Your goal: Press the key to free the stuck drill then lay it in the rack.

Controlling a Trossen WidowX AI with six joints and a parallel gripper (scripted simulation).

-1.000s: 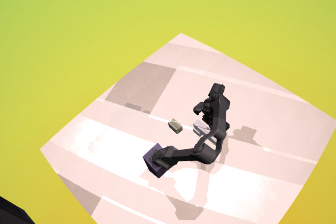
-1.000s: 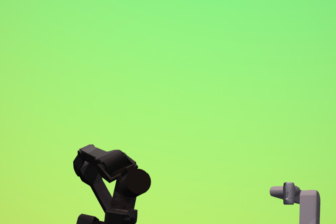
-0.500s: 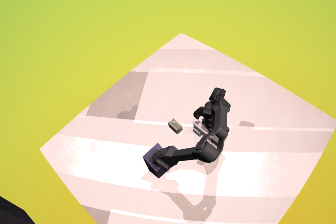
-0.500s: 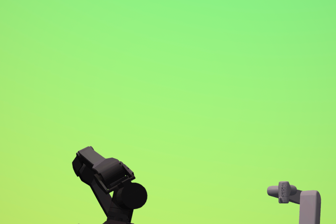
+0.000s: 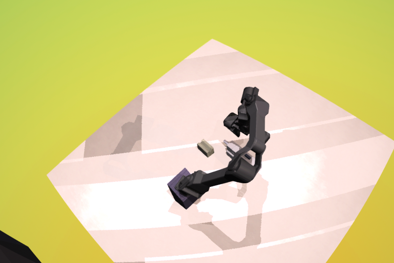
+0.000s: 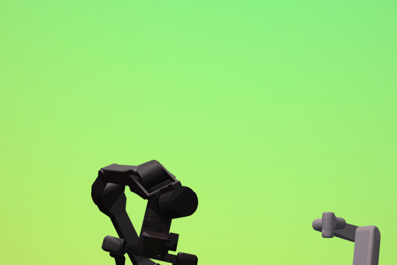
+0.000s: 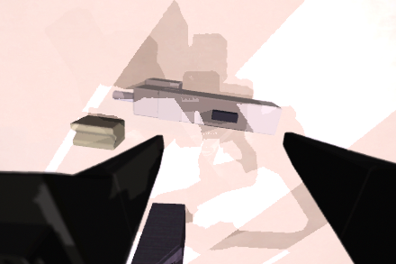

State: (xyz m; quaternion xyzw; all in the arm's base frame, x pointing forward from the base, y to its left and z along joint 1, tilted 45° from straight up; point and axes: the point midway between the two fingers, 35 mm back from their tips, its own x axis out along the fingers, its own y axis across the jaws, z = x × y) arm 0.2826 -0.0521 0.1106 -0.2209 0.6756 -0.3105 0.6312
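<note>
The drill is 10 mm ahead of my gripper tip, 70 mm to the left of it and 120 mm below it. From my gripper tip the other things lie so: grey block: 10 mm behind, 20 mm to the left, 120 mm below; then dark blue key: 10 mm behind, 10 mm to the right, 110 mm below.
</note>
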